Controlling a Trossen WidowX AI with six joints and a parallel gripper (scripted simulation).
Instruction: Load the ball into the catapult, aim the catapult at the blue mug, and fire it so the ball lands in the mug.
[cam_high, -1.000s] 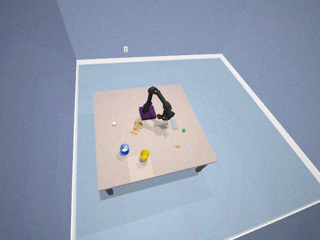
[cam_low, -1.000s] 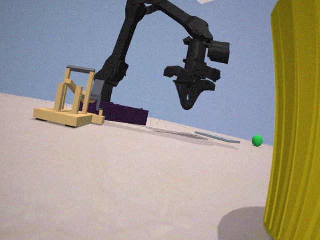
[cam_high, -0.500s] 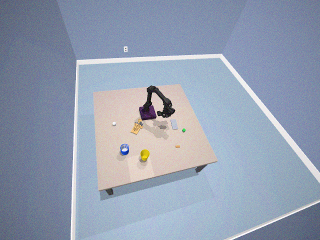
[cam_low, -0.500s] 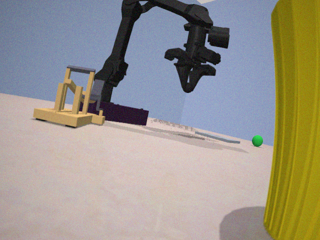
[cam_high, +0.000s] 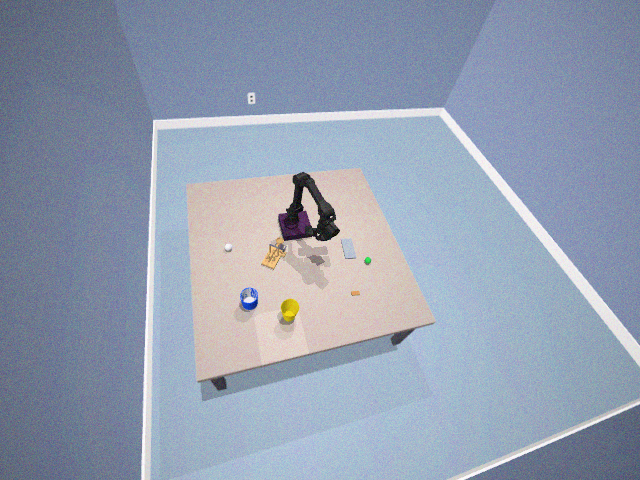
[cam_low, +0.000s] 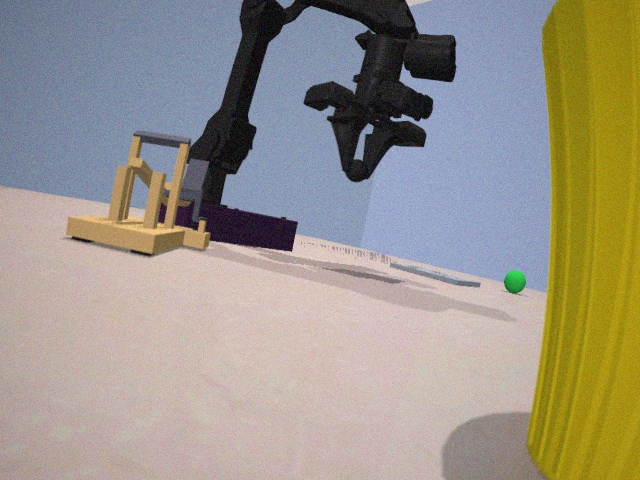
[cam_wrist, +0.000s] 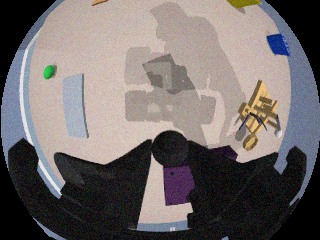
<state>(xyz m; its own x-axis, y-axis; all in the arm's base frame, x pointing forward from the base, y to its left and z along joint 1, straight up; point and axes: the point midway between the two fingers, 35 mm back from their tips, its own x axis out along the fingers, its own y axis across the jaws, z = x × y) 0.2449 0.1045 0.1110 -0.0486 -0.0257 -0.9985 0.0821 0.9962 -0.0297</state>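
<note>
Right now the wooden catapult is 10 mm behind my gripper tip, 240 mm to the right of it and 70 mm below it. Round my gripper tip: green ball (140 mm ahead, 300 mm to the left, 100 mm below); then small black ball (10 mm above); then grey slab (20 mm ahead, 210 mm to the left, 120 mm below).
</note>
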